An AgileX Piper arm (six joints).
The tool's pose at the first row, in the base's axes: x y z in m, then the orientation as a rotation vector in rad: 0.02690 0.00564 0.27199 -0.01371 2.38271 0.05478
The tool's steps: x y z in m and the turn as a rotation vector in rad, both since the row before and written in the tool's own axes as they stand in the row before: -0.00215 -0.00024 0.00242 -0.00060 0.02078 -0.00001; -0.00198 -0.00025 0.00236 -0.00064 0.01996 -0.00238; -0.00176 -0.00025 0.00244 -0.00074 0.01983 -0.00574; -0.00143 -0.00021 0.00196 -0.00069 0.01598 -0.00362; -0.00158 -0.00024 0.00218 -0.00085 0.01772 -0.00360; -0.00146 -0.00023 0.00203 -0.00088 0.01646 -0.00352; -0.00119 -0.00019 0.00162 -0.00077 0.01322 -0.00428; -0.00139 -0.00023 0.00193 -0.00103 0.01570 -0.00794; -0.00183 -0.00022 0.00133 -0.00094 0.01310 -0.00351
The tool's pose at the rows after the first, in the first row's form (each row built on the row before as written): 0.03013 0.00549 0.27171 -0.01464 2.40347 0.05560; 0.03319 0.00534 0.27129 -0.01843 2.42336 0.05536; 0.03613 0.00520 0.27060 -0.02639 2.44303 0.05370; 0.03849 0.00509 0.27001 -0.03166 2.45889 0.05291; 0.04110 0.00497 0.26931 -0.03707 2.47648 0.05231; 0.04351 0.00486 0.26861 -0.04239 2.49281 0.05179; 0.04544 0.00477 0.26803 -0.04854 2.50586 0.05083; 0.04771 0.00466 0.26730 -0.05953 2.52123 0.04865; 0.04998 0.00456 0.26728 -0.06485 2.53416 0.04818
